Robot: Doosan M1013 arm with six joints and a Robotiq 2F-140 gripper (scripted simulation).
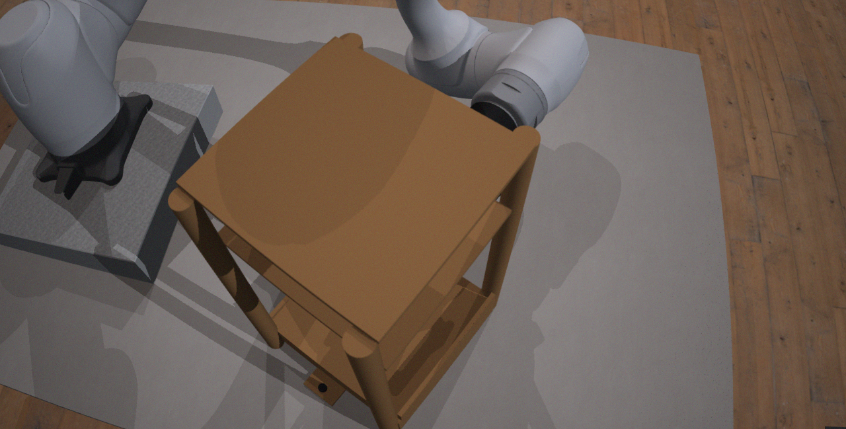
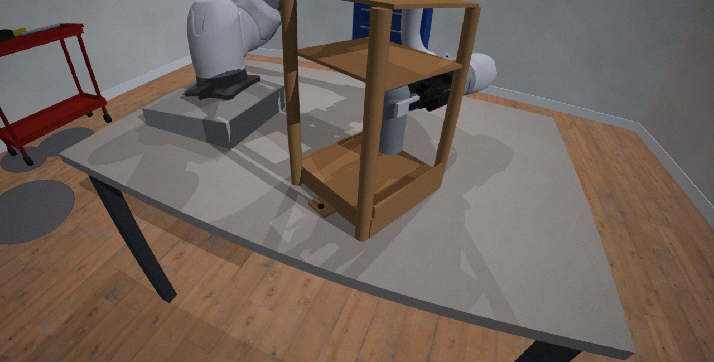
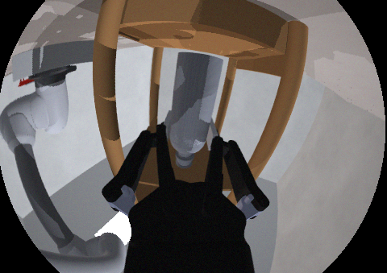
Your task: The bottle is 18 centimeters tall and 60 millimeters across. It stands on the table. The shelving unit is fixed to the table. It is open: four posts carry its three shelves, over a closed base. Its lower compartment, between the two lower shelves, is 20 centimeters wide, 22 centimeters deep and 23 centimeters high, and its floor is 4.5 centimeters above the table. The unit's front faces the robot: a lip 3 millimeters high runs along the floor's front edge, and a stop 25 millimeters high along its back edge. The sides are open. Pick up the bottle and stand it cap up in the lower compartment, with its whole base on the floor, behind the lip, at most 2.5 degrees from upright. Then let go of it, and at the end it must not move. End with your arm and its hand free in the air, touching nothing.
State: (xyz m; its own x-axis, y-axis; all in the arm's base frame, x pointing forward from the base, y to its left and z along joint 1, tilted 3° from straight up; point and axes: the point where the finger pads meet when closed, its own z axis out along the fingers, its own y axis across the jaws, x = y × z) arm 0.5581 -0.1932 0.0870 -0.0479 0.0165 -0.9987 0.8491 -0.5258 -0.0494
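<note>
Now: hand 10 mm below the grey bottle. Also, from my hand: brown shelving unit (40 mm to the right, 30 mm behind, 10 mm above).
</note>
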